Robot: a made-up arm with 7 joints. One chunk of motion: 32 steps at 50 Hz.
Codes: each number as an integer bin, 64 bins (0 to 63) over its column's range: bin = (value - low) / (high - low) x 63, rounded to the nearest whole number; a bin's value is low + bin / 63 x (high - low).
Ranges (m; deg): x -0.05..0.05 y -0.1..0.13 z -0.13..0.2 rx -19..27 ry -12..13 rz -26..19
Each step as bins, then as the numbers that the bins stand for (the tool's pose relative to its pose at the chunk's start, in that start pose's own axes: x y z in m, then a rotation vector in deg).
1 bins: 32 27 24 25 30 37
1 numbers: 0.0008 -0.0014 -0.0043 -0.75 -0.10 0.43
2 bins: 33 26 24 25 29 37
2 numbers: 0.0024 -0.0051 -0.0043 -0.75 -0.49 0.43
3 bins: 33 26 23 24 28 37
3 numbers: 0.0024 -0.0051 -0.0095 -1.48 -0.89 0.43
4 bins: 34 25 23 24 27 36
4 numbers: 0.0040 -0.0087 -0.0095 -1.48 -1.29 -0.29
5 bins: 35 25 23 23 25 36
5 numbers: 0.0056 -0.0087 -0.0095 -2.21 -2.08 -0.29
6 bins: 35 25 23 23 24 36
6 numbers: 0.0056 -0.0087 -0.0095 -2.21 -2.48 -0.29
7 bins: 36 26 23 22 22 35
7 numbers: 0.0071 -0.0051 -0.0095 -2.94 -3.27 -1.00
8 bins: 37 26 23 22 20 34
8 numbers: 0.0087 -0.0051 -0.0095 -2.94 -4.06 -1.71
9 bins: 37 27 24 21 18 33
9 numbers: 0.0087 -0.0014 -0.0043 -3.67 -4.86 -2.43
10 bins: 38 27 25 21 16 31
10 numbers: 0.0103 -0.0014 0.0010 -3.67 -5.65 -3.86
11 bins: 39 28 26 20 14 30
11 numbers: 0.0119 0.0022 0.0062 -4.40 -6.44 -4.57
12 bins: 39 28 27 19 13 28
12 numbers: 0.0119 0.0022 0.0114 -5.13 -6.84 -6.00
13 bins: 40 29 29 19 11 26
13 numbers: 0.0135 0.0059 0.0219 -5.13 -7.63 -7.43
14 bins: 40 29 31 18 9 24
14 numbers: 0.0135 0.0059 0.0324 -5.86 -8.43 -8.86
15 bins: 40 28 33 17 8 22
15 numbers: 0.0135 0.0022 0.0429 -6.59 -8.83 -10.29
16 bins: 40 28 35 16 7 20
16 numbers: 0.0135 0.0022 0.0533 -7.32 -9.22 -11.71
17 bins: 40 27 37 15 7 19
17 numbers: 0.0135 -0.0014 0.0638 -8.05 -9.22 -12.43
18 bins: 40 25 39 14 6 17
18 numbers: 0.0135 -0.0087 0.0743 -8.78 -9.62 -13.86
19 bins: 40 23 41 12 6 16
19 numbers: 0.0135 -0.0160 0.0848 -10.24 -9.62 -14.57
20 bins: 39 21 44 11 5 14
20 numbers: 0.0119 -0.0233 0.1005 -10.97 -10.02 -16.00
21 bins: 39 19 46 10 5 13
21 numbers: 0.0119 -0.0306 0.1110 -11.70 -10.02 -16.71
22 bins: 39 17 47 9 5 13
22 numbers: 0.0119 -0.0379 0.1162 -12.43 -10.02 -16.71
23 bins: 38 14 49 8 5 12
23 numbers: 0.0103 -0.0489 0.1267 -13.16 -10.02 -17.43
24 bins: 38 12 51 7 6 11
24 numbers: 0.0103 -0.0562 0.1371 -13.89 -9.62 -18.14
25 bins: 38 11 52 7 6 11
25 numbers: 0.0103 -0.0598 0.1424 -13.89 -9.62 -18.14
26 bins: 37 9 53 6 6 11
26 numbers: 0.0087 -0.0671 0.1476 -14.62 -9.62 -18.14
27 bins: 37 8 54 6 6 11
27 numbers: 0.0087 -0.0708 0.1529 -14.62 -9.62 -18.14
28 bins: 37 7 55 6 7 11
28 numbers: 0.0087 -0.0744 0.1581 -14.62 -9.22 -18.14
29 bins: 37 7 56 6 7 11
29 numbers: 0.0087 -0.0744 0.1633 -14.62 -9.22 -18.14
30 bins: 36 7 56 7 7 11
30 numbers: 0.0071 -0.0744 0.1633 -13.89 -9.22 -18.14
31 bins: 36 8 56 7 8 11
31 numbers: 0.0071 -0.0708 0.1633 -13.89 -8.83 -18.14
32 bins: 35 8 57 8 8 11
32 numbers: 0.0056 -0.0708 0.1686 -13.16 -8.83 -18.14
